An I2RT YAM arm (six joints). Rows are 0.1 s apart.
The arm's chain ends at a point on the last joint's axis. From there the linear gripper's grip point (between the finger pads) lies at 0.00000 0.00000 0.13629 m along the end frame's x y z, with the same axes.
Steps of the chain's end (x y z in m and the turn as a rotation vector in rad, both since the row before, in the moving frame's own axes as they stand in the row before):
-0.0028 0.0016 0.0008 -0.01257 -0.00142 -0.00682
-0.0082 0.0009 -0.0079 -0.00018 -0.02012 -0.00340
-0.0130 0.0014 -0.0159 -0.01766 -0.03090 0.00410
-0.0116 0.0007 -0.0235 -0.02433 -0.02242 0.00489
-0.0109 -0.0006 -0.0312 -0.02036 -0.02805 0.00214
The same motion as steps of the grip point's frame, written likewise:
-0.0030 0.0033 0.0008 -0.01257 -0.00142 -0.00682
-0.0109 0.0009 -0.0079 -0.00018 -0.02012 -0.00340
-0.0172 0.0038 -0.0160 -0.01766 -0.03090 0.00410
-0.0147 0.0040 -0.0236 -0.02433 -0.02242 0.00489
-0.0147 0.0022 -0.0313 -0.02036 -0.02805 0.00214

